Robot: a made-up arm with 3 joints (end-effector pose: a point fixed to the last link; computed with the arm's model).
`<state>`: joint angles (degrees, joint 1 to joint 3).
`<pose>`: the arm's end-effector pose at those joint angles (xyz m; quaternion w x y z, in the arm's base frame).
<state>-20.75 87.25 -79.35</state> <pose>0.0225 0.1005 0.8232 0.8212 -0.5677 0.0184 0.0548</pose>
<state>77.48 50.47 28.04</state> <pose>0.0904 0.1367 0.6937 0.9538 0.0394 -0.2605 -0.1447</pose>
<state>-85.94 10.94 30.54</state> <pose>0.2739 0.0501 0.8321 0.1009 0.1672 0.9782 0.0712</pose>
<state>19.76 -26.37 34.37</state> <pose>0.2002 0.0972 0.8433 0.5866 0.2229 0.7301 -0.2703</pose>
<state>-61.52 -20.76 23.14</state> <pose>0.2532 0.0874 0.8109 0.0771 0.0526 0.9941 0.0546</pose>
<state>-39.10 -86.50 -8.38</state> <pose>0.1987 0.1331 0.7276 0.2577 0.0704 -0.9407 -0.2092</pose>
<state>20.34 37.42 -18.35</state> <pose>0.0685 0.1359 0.8273 0.9379 -0.2002 0.2796 -0.0452</pose>
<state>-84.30 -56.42 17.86</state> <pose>0.2066 0.1262 0.7536 0.3609 0.1260 -0.9096 -0.1625</pose>
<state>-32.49 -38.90 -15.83</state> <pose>0.2361 0.1121 0.8158 0.2121 -0.0574 0.9405 0.2592</pose>
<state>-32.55 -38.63 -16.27</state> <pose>0.2360 0.1120 0.8165 0.2144 -0.0585 0.9389 0.2628</pose>
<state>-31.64 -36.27 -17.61</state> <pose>0.2347 0.1111 0.8222 0.2428 -0.0630 0.9300 0.2685</pose>
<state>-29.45 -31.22 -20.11</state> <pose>0.2305 0.1093 0.8339 0.3039 -0.0739 0.9090 0.2754</pose>
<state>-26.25 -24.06 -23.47</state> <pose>0.2215 0.1074 0.8493 0.3880 -0.0939 0.8731 0.2800</pose>
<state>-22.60 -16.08 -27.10</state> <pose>0.2074 0.1064 0.8640 0.4770 -0.1219 0.8246 0.2788</pose>
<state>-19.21 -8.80 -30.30</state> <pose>0.1916 0.1065 0.8746 0.5524 -0.1522 0.7731 0.2719</pose>
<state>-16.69 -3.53 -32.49</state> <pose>0.1786 0.1072 0.8801 0.6033 -0.1761 0.7321 0.2628</pose>
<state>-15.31 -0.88 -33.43</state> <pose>0.1716 0.1078 0.8821 0.6281 -0.1882 0.7104 0.2559</pose>
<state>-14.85 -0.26 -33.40</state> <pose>0.1699 0.1081 0.8824 0.6346 -0.1900 0.7055 0.2520</pose>
